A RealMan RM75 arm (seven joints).
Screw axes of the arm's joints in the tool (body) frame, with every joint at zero. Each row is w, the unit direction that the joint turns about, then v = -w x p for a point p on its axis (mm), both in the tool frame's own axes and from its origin. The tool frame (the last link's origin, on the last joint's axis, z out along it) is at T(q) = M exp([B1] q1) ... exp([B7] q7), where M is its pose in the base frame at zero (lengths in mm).
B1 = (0, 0, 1, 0.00, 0.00, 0.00)
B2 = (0, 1, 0, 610.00, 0.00, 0.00)
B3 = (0, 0, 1, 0.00, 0.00, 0.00)
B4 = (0, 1, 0, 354.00, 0.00, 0.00)
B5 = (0, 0, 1, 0.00, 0.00, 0.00)
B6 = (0, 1, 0, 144.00, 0.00, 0.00)
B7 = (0, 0, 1, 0.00, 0.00, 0.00)
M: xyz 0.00 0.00 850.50 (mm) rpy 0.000 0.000 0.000 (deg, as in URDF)
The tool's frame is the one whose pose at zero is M.
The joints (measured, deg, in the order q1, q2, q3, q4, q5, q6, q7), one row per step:
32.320, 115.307, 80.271, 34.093, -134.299, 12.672, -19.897
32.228, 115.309, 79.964, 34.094, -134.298, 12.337, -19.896
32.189, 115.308, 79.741, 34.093, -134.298, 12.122, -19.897
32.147, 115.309, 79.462, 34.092, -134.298, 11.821, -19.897
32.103, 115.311, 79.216, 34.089, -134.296, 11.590, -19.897
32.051, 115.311, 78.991, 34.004, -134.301, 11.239, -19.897
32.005, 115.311, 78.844, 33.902, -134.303, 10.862, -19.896
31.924, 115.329, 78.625, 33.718, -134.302, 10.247, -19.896
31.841, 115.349, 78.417, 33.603, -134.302, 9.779, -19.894
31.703, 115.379, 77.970, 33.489, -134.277, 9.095, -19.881
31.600, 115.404, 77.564, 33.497, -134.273, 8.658, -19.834
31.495, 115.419, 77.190, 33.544, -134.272, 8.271, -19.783
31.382, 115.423, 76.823, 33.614, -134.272, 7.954, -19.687
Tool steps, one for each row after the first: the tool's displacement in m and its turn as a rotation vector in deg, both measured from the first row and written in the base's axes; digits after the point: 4 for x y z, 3 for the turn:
0.0001, -0.0004, -0.0003, 0.047, -0.151, 0.221
0.0001, -0.0005, -0.0006, 0.056, -0.263, 0.394
-0.0001, -0.0006, -0.0009, 0.094, -0.401, 0.635
-0.0001, -0.0009, -0.0013, 0.098, -0.519, 0.819
0.0002, -0.0011, -0.0014, 0.195, -0.668, 0.983
0.0007, -0.0012, -0.0013, 0.370, -0.782, 1.117
0.0014, -0.0014, -0.0012, 0.659, -0.949, 1.305
0.0020, -0.0017, -0.0012, 0.849, -1.079, 1.467
0.0025, -0.0024, -0.0017, 1.042, -1.285, 1.783
0.0023, -0.0028, -0.0024, 1.101, -1.414, 2.078
0.0021, -0.0032, -0.0029, 1.158, -1.518, 2.365
0.0019, -0.0037, -0.0035, 1.189, -1.584, 2.596

